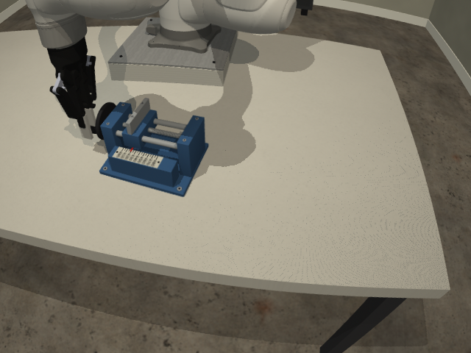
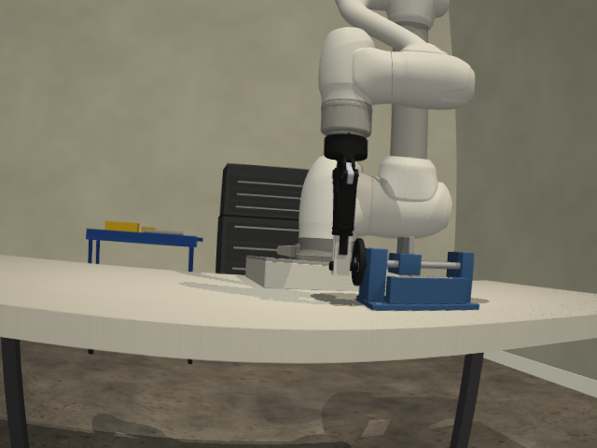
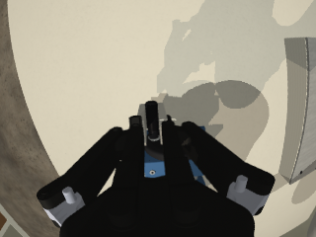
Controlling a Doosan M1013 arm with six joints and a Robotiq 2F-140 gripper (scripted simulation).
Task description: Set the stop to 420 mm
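The black handwheel is 10 mm behind my hand, 20 mm to the left of it and 20 mm below it. Also, from my hand: stop block (10 mm behind, 120 mm to the left).
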